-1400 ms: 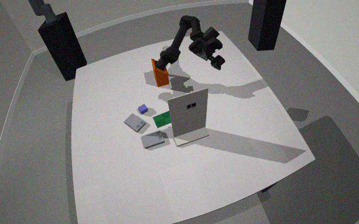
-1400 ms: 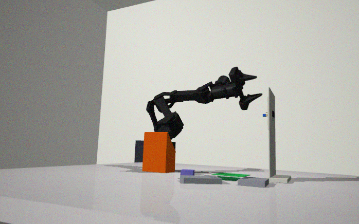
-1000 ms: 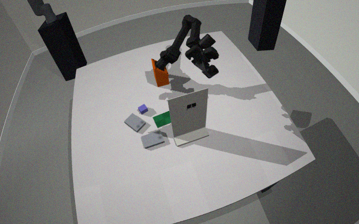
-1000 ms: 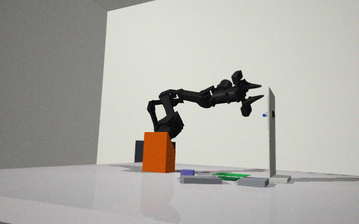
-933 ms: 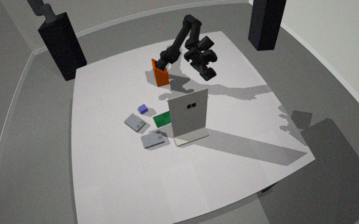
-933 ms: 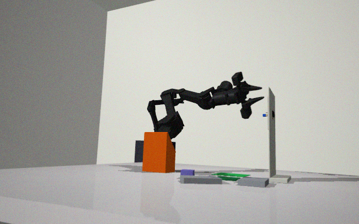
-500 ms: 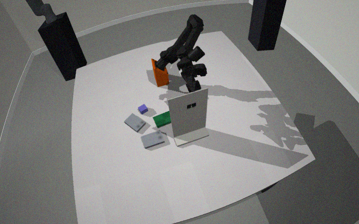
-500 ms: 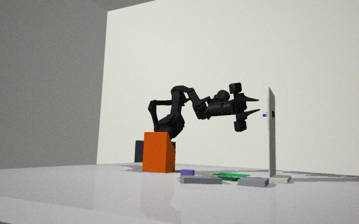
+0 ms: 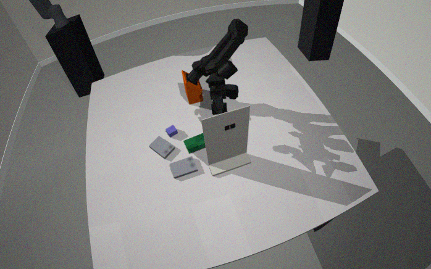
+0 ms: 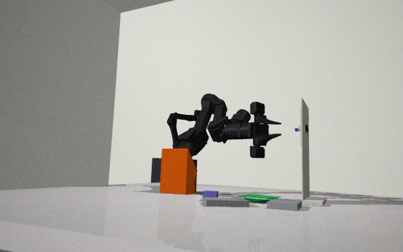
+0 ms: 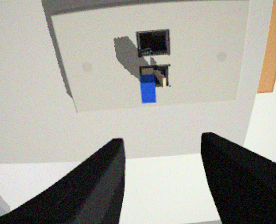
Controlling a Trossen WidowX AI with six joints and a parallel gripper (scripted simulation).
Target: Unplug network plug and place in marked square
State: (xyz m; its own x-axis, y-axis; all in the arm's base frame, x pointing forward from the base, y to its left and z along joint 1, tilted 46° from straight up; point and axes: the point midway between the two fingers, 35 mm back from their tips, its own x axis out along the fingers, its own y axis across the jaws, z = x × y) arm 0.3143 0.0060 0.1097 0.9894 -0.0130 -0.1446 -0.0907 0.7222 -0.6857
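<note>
The network plug is 60 mm ahead of my gripper tip and 10 mm to the left of it. The rest, counted from my gripper tip: upright panel: 80 mm ahead, 10 mm to the left, 90 mm below; then green marked square: 90 mm behind, 50 mm to the left, 220 mm below.
</note>
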